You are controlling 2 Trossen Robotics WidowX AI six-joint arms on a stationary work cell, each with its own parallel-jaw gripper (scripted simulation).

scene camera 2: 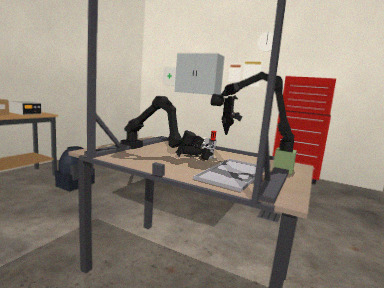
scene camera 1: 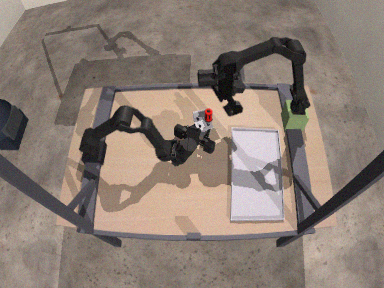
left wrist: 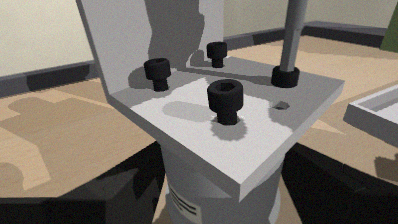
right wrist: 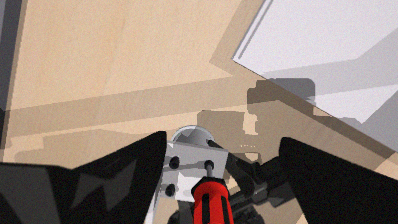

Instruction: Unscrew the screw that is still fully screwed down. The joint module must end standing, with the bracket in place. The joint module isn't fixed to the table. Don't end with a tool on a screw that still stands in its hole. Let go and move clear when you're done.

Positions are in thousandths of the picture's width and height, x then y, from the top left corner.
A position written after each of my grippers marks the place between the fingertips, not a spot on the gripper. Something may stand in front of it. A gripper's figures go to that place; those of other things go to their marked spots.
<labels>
My left gripper (left wrist: 554, 654) is 0.11 m from the lens. A l-shaped bracket (left wrist: 592, 708): 0.05 m from the lens. A screw (left wrist: 567, 435) is 0.05 m from the lens.
</labels>
